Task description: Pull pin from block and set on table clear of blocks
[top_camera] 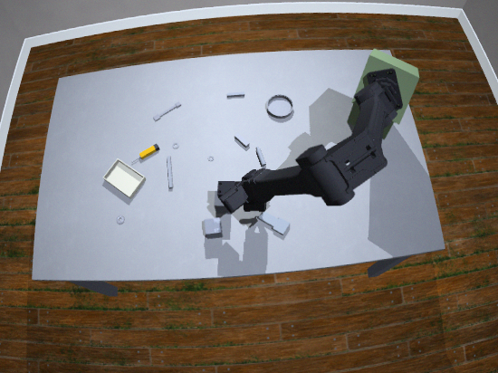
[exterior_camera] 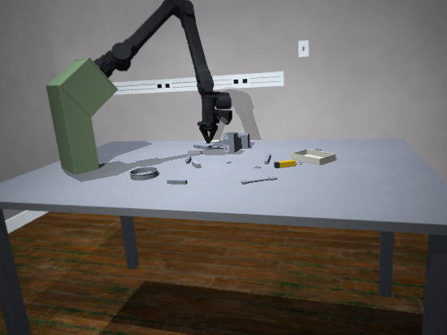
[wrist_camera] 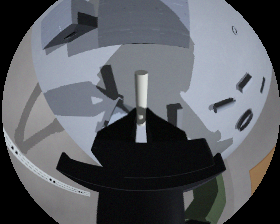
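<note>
The pale pin is 20 mm ahead of my hand. Round my hand: long bar: 310 mm ahead, 110 mm to the right, 40 mm below; grey block: 100 mm ahead; metal ring: 400 mm to the right, 60 mm behind, 30 mm below.
</note>
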